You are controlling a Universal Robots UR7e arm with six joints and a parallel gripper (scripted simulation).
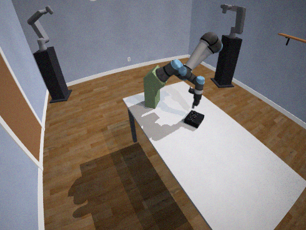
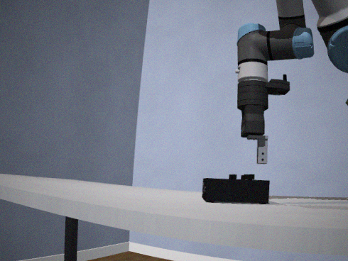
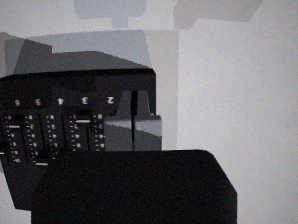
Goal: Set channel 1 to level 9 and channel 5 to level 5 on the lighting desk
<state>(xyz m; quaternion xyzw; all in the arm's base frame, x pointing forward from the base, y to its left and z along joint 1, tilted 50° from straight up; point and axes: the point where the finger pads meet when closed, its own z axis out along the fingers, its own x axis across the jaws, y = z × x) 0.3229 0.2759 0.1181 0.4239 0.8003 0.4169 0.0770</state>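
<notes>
My hand is 20 mm short of the channel 1 fader cap, 20 mm to the right of it and 50 mm above it. The rest, counted from my hand: channel 2 fader cap 40 mm ahead, 10 mm to the left, 50 mm below; then channel 3 fader cap 40 mm ahead, 20 mm to the right, 50 mm below; then channel 5 fader cap 100 mm ahead, 20 mm to the right, 50 mm below.
</notes>
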